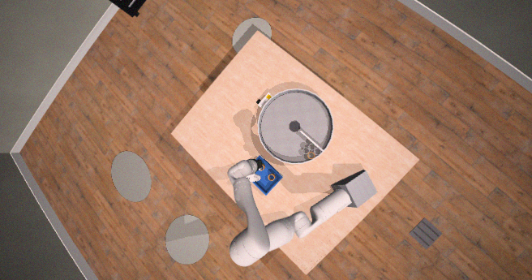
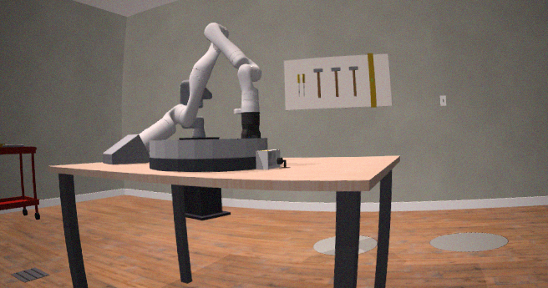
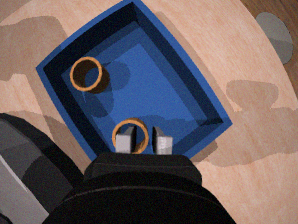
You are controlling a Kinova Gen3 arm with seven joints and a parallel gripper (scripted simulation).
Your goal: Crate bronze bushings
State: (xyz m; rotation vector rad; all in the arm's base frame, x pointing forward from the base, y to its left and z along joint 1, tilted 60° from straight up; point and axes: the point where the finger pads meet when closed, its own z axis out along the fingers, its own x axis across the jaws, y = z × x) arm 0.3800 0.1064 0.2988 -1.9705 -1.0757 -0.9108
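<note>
My hand is 50 mm past the blue crate and 20 mm above it. Also, from my hand: grey turning table: 70 mm ahead, 320 mm to the right, 10 mm above.
</note>
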